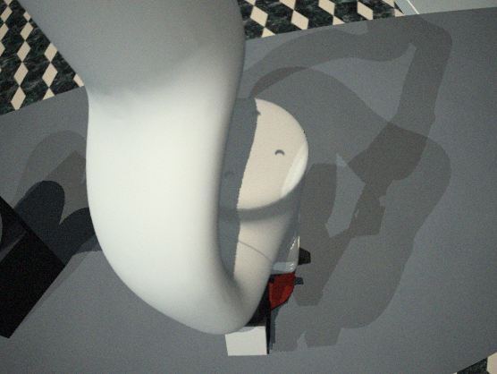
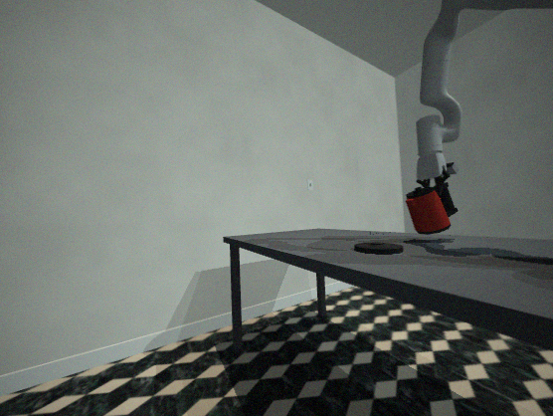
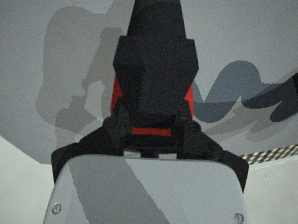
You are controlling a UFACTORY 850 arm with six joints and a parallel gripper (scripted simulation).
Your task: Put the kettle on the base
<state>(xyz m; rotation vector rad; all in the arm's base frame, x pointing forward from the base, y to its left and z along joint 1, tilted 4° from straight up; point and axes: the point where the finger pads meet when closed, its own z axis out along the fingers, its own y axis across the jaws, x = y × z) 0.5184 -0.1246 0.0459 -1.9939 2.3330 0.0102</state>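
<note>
Right now my hand is 6 cm above the red kettle and 2 cm to the right of it. The rest, counted from my hand: black round base: 36 cm to the left, 20 cm below, 1 cm behind.
</note>
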